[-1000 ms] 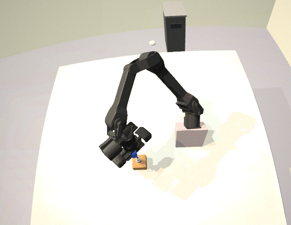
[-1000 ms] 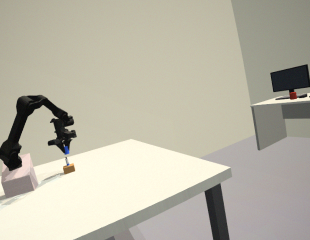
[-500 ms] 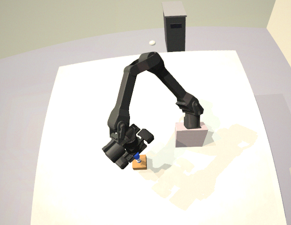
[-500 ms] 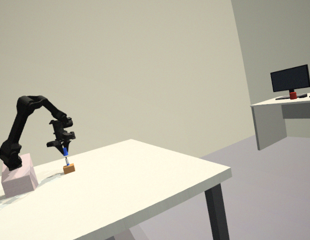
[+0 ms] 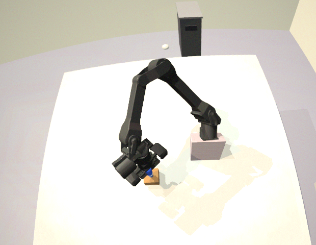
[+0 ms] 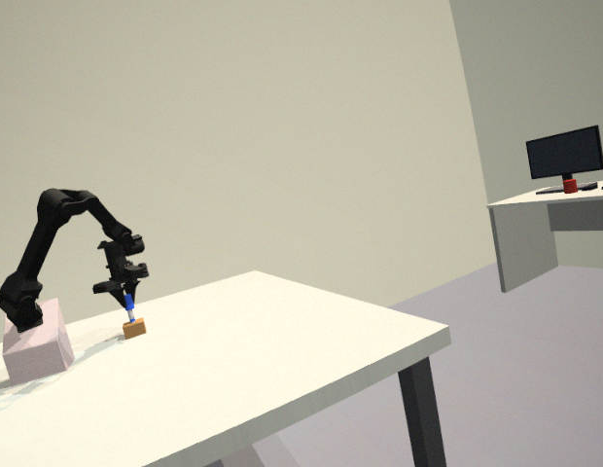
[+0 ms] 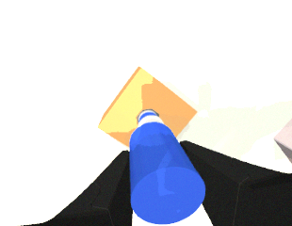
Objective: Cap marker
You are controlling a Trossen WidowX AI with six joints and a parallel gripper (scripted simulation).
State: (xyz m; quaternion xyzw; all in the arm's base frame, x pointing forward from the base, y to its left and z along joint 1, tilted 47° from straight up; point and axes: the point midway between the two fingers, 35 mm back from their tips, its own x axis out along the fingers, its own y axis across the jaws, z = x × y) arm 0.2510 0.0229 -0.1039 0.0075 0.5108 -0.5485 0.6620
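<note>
Now: the holder block 8 cm below my gripper tip. The rest, counted from my gripper tip: blue cap (1 cm above).
</note>
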